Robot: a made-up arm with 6 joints. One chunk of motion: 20 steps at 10 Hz.
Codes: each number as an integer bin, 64 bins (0 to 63) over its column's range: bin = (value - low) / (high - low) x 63, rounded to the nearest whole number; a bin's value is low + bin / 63 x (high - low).
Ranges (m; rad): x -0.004..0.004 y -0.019..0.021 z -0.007..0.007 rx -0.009..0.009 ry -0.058..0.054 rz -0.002..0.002
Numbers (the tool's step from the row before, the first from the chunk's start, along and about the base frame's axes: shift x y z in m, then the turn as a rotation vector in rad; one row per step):
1: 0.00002 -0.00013 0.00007 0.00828 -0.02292 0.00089
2: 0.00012 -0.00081 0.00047 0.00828 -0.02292 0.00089
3: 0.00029 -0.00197 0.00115 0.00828 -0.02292 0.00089
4: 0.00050 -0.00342 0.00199 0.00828 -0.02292 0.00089
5: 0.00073 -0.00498 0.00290 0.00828 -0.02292 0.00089
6: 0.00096 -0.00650 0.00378 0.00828 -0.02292 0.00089
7: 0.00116 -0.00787 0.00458 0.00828 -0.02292 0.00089
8: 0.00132 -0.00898 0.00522 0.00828 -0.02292 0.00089
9: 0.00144 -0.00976 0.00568 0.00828 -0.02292 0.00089
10: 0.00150 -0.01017 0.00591 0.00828 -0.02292 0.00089
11: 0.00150 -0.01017 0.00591 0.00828 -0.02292 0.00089
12: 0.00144 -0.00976 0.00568 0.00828 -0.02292 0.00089
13: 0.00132 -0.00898 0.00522 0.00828 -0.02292 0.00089
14: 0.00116 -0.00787 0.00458 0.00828 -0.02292 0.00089
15: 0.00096 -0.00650 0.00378 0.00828 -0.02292 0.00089
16: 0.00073 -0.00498 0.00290 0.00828 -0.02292 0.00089
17: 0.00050 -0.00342 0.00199 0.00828 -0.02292 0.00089
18: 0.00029 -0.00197 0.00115 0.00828 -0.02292 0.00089
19: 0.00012 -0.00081 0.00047 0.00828 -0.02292 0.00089
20: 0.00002 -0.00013 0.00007 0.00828 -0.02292 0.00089
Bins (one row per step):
1: 32 30 32 60 20 46
2: 32 29 34 60 20 46
3: 34 27 37 60 20 46
4: 35 25 40 60 20 46
5: 37 22 45 60 20 46
6: 39 20 49 60 20 46
7: 41 18 52 60 20 46
8: 42 16 55 60 20 46
9: 43 15 57 60 20 46
10: 43 14 58 60 20 46
11: 43 14 58 60 20 46
12: 43 15 57 60 20 46
13: 42 16 55 60 20 46
14: 41 18 52 60 20 46
15: 39 20 49 60 20 46
16: 37 22 45 60 20 46
17: 35 25 40 60 20 46
18: 34 27 37 60 20 46
19: 32 29 34 60 20 46
20: 32 30 32 60 20 46

